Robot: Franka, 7 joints.
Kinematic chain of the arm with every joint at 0, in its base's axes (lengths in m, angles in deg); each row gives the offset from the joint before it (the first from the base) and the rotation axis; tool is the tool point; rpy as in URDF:
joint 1: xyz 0 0 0.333 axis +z
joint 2: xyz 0 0 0 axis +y
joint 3: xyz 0 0 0.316 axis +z
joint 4: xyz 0.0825 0 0 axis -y
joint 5: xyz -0.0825 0 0.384 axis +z
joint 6: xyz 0 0 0 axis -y
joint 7: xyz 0.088 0 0 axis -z
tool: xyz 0 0 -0.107 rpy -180 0 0
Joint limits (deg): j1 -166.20..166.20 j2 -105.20..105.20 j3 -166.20..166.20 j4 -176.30..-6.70 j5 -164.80..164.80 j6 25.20..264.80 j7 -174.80..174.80
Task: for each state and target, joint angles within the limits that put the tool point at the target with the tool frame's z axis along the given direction. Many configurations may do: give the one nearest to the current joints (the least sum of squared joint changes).
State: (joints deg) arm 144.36 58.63 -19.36 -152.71 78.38 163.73 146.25
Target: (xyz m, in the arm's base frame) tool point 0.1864 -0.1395 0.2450 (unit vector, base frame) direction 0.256 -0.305 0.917
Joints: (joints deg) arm 165.16 102.28 21.94 -176.30 36.19 117.93 146.25
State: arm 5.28 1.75 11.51 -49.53 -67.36 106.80 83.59
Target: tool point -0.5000 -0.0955 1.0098 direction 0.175 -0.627 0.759
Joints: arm 10.45 -46.75 12.96 -13.82 -68.21 124.54 83.59
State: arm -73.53 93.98 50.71 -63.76 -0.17 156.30 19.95
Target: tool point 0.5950 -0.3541 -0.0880 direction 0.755 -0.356 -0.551
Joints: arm -47.93 105.20 38.99 -52.81 -5.68 205.58 19.95
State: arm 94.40 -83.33 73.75 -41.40 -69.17 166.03 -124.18
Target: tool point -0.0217 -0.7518 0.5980 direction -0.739 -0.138 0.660
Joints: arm 130.10 -76.38 78.55 -62.72 -47.15 127.18 -124.18
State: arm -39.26 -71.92 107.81 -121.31 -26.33 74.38 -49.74
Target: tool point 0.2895 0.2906 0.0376 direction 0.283 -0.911 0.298
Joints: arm -61.45 -83.28 130.22 -117.23 -10.91 92.84 -49.74
